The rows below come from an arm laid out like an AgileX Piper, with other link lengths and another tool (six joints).
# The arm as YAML. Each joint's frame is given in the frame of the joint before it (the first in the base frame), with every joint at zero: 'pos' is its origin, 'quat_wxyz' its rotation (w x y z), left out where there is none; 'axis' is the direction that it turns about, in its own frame. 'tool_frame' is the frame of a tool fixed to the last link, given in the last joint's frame.
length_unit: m
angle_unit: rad
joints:
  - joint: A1
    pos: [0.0, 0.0, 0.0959]
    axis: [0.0, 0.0, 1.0]
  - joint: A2
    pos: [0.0, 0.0, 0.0]
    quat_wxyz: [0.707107, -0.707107, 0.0, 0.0]
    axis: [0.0, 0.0, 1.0]
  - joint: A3
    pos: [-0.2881, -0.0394, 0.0]
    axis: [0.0, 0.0, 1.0]
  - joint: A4
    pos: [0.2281, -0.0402, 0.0]
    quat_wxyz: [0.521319, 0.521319, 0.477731, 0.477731]
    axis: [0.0, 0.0, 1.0]
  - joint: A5
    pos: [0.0, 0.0, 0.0]
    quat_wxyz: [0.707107, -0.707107, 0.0, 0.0]
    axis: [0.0, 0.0, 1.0]
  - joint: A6
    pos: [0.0, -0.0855, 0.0]
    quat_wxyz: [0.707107, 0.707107, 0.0, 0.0]
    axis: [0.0, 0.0, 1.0]
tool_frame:
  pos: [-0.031, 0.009, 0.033]
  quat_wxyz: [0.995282, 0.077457, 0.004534, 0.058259]
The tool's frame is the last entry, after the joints.
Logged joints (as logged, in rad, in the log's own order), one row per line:
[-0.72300, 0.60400, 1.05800, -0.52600, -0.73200, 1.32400]
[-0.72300, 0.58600, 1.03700, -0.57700, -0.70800, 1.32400]
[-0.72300, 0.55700, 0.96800, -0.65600, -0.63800, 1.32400]
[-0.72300, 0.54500, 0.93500, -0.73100, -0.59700, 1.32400]
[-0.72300, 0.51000, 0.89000, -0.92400, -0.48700, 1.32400]
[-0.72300, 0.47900, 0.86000, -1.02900, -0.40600, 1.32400]
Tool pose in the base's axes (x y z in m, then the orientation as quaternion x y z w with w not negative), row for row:
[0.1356, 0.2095, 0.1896, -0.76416, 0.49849, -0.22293, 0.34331]
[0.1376, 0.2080, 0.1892, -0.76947, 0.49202, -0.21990, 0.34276]
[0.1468, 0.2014, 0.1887, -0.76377, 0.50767, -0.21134, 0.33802]
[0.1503, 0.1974, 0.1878, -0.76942, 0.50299, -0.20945, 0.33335]
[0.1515, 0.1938, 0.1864, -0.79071, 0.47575, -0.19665, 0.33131]
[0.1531, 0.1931, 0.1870, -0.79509, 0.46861, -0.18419, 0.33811]
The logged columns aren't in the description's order. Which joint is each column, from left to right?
Columns, left to right: A3, A5, A1, A6, A4, A2.
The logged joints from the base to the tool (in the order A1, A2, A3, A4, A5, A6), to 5 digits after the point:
[1.05800, 1.32400, -0.72300, -0.73200, 0.60400, -0.52600]
[1.03700, 1.32400, -0.72300, -0.70800, 0.58600, -0.57700]
[0.96800, 1.32400, -0.72300, -0.63800, 0.55700, -0.65600]
[0.93500, 1.32400, -0.72300, -0.59700, 0.54500, -0.73100]
[0.89000, 1.32400, -0.72300, -0.48700, 0.51000, -0.92400]
[0.86000, 1.32400, -0.72300, -0.40600, 0.47900, -1.02900]

